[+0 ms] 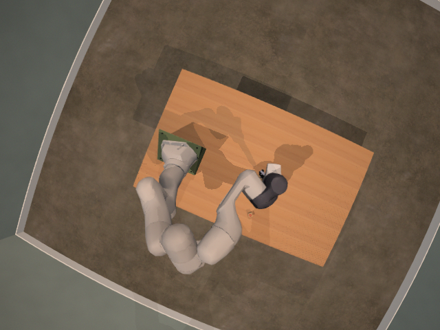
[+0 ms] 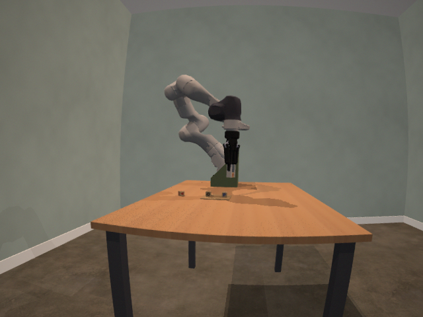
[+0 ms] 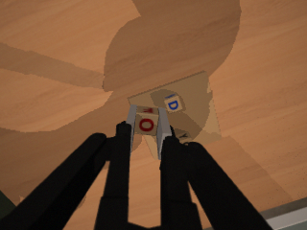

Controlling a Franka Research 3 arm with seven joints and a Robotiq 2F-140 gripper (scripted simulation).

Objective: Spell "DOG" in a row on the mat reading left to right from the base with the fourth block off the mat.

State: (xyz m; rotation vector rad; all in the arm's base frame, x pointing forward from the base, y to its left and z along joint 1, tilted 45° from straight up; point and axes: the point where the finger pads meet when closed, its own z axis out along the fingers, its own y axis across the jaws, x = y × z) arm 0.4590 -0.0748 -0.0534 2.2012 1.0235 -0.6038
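The mat lies 13 cm below my hand, 7 cm to the right of it and 3 cm ahead of it. Round my hand: G block 12 cm below, 11 cm to the right, 2 cm ahead.
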